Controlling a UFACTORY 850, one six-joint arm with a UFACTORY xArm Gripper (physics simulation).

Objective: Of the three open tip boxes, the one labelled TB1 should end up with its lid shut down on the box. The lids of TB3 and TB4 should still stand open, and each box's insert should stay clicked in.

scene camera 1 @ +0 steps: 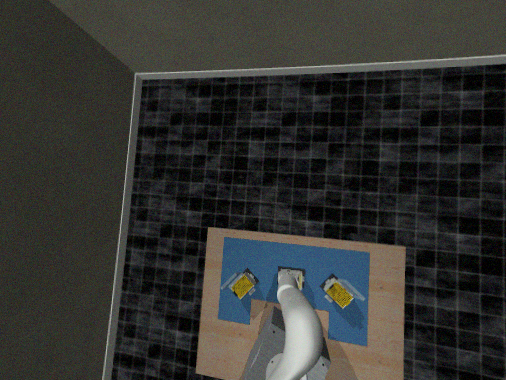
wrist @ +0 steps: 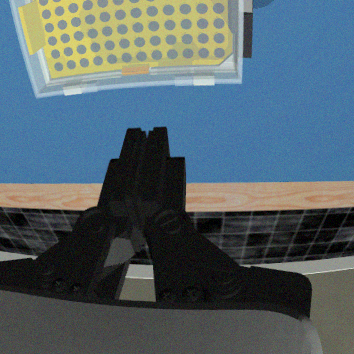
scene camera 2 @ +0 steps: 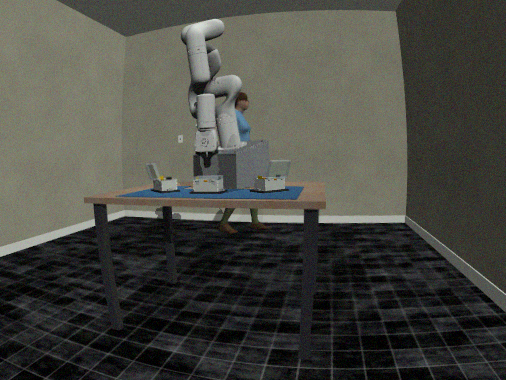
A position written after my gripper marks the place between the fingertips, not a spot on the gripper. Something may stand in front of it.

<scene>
I see my gripper (wrist: 151, 152) and a blue mat (wrist: 280, 124).
</scene>
